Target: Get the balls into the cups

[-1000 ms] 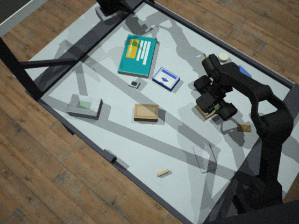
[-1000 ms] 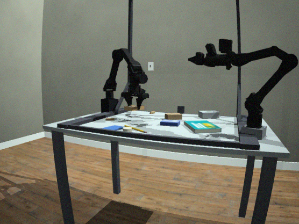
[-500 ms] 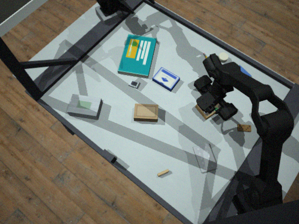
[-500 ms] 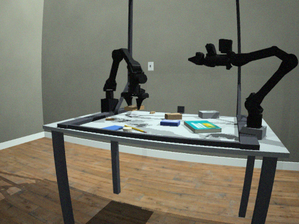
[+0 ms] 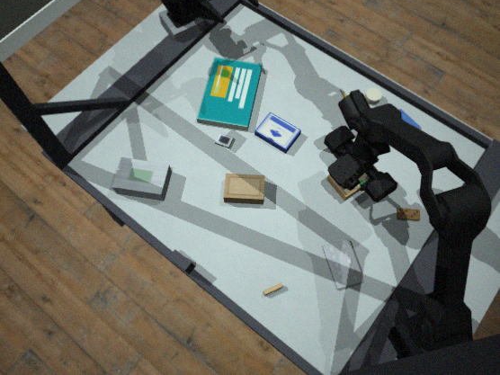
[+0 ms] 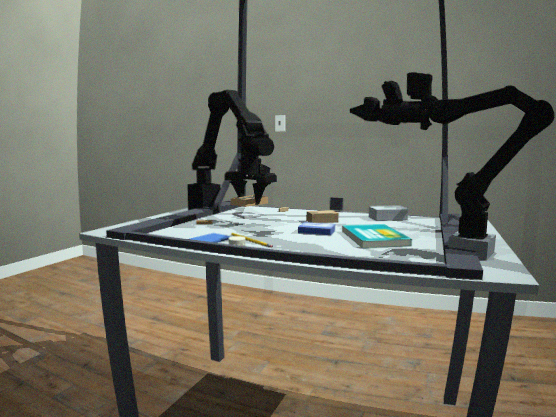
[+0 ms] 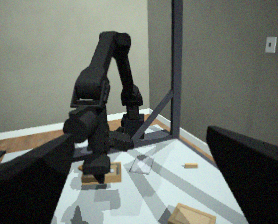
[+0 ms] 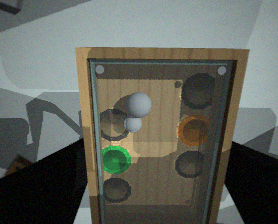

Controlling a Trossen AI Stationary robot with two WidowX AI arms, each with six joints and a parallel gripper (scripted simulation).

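Right now my right hand is 30 mm above the covered wooden puzzle.
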